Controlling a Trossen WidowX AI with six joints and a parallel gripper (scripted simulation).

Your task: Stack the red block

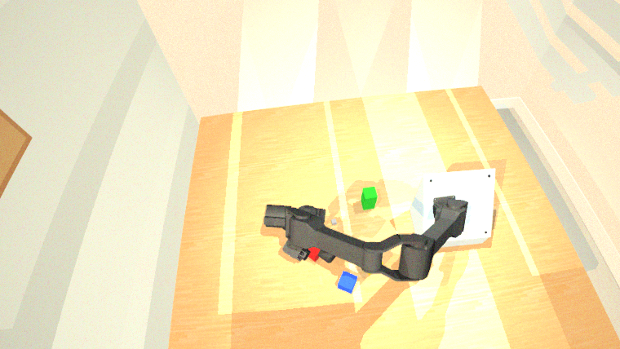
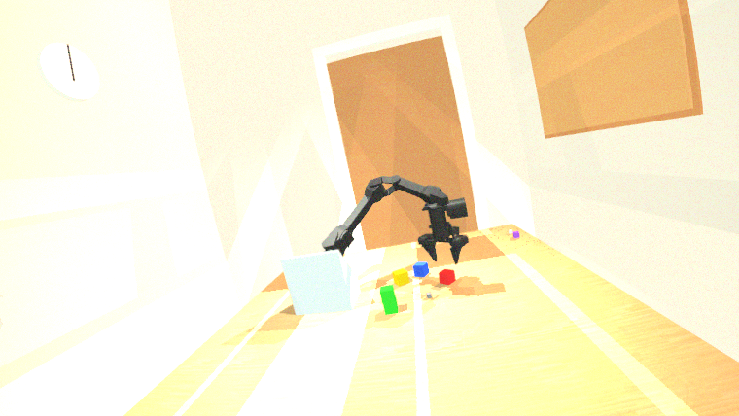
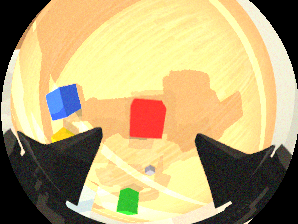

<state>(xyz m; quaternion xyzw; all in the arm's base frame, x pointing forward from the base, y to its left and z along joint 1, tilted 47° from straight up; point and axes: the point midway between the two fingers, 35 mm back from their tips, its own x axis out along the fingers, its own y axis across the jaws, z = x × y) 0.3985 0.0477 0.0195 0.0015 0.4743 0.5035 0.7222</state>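
Right now my gripper tip is 5 cm above the red block. From my gripper tip the other things lie so: tiny grey piece: 10 cm to the right, 8 cm behind, 7 cm below; then yellow block: 18 cm behind, 6 cm to the left, 5 cm below; then blue block: 11 cm to the left, 10 cm behind, 5 cm below.
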